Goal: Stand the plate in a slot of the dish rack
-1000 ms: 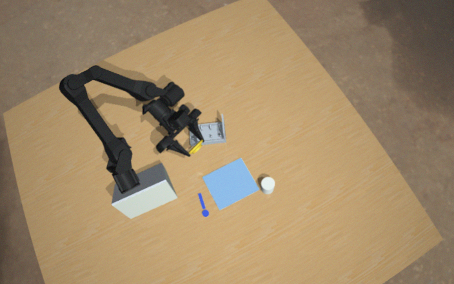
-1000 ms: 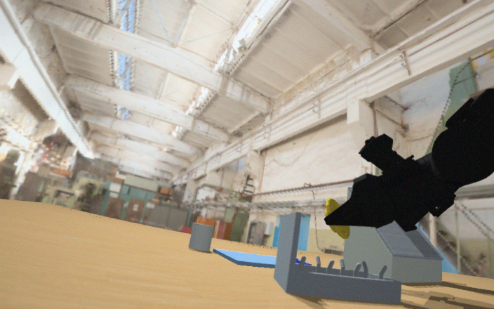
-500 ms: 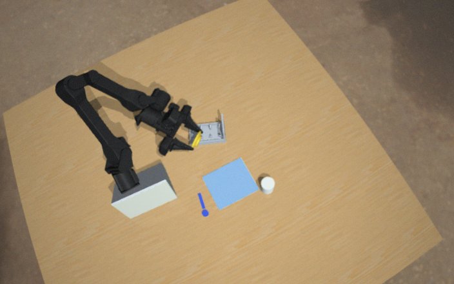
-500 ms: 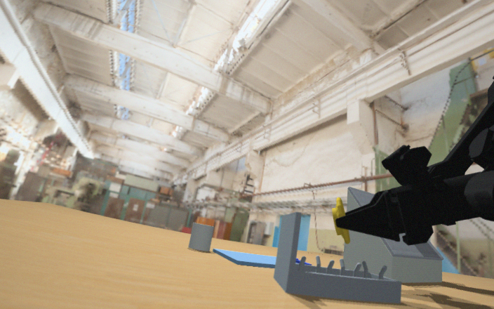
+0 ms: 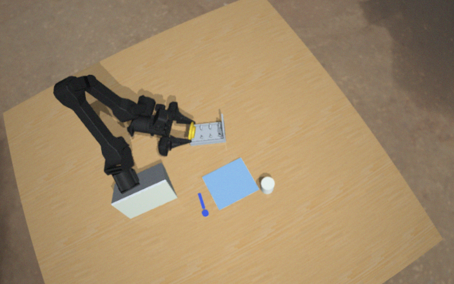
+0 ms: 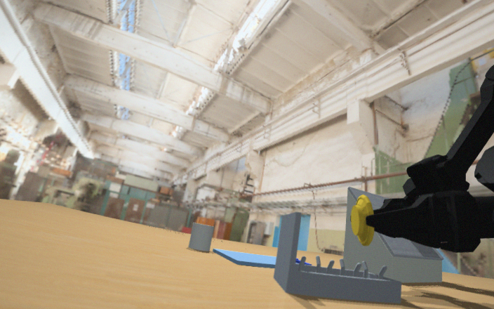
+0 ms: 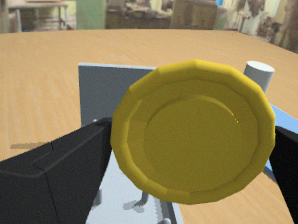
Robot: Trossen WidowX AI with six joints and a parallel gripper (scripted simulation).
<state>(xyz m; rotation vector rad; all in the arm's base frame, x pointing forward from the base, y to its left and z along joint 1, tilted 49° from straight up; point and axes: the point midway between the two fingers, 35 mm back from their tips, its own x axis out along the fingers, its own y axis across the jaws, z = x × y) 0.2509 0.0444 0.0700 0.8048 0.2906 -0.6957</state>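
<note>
Right now my gripper tip is 70 mm above the grey dish rack and 50 mm short of it. Round my gripper tip: yellow plate (right at my gripper tip); then white cup (280 mm to the right, 100 mm ahead, 60 mm below).
</note>
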